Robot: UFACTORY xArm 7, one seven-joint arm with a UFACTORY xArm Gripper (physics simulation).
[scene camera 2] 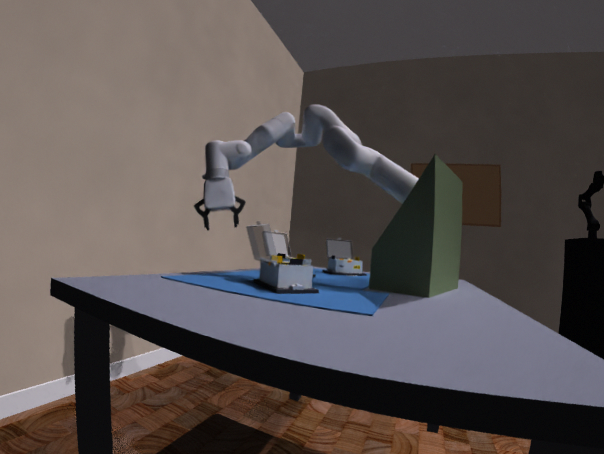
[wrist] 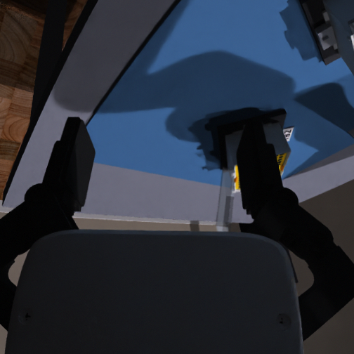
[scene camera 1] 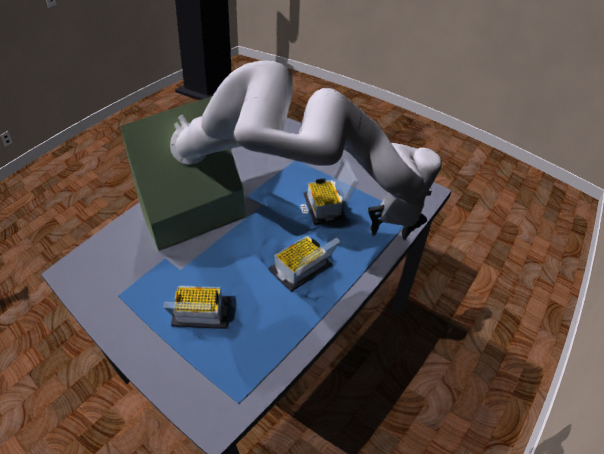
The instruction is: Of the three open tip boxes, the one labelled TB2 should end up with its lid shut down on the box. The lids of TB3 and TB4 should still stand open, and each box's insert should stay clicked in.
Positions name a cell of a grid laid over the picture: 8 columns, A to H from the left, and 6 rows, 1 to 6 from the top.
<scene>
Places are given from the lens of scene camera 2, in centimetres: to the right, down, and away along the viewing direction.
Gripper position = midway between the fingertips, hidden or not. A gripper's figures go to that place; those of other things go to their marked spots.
my gripper (scene camera 2: C4): -26, 0, 92
clear lid (scene camera 2: D4): -9, 2, 64
blue mat (scene camera 2: E4): 9, 16, 67
</scene>
